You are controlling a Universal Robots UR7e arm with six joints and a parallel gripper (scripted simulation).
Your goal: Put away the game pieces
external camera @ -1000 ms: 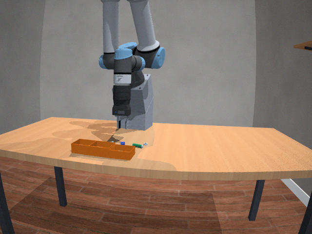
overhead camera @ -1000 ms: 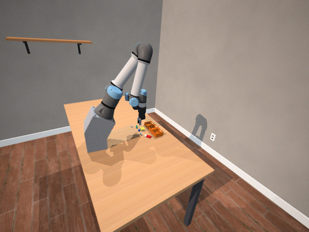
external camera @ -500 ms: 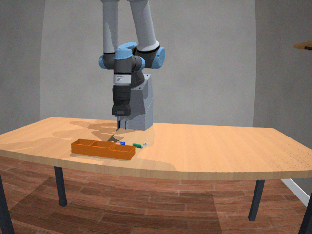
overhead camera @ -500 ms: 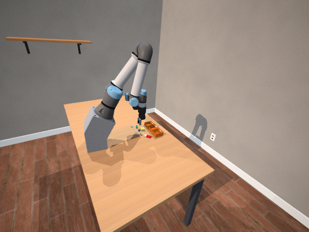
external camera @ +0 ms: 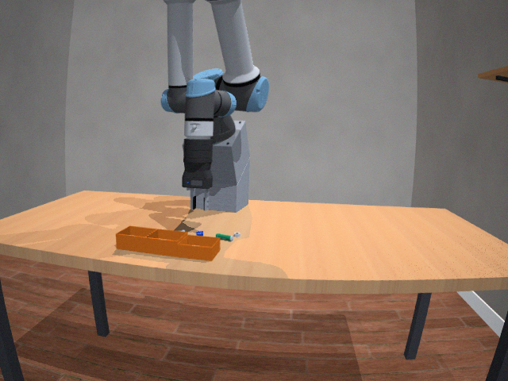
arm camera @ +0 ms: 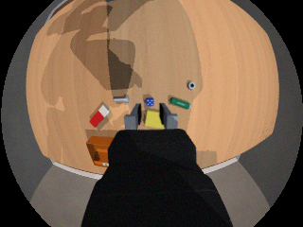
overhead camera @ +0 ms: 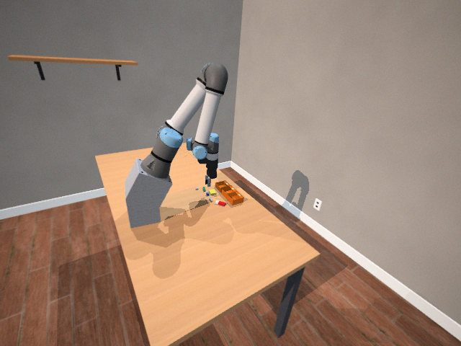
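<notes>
Now: hand 9 cm above the blue piece. The rest, counted from my hand: yellow block (4 cm ahead, 1 cm to the left, 9 cm below); green cylinder (1 cm ahead, 7 cm to the left, 9 cm below); metal bolt (1 cm behind, 6 cm to the right, 9 cm below).
</notes>
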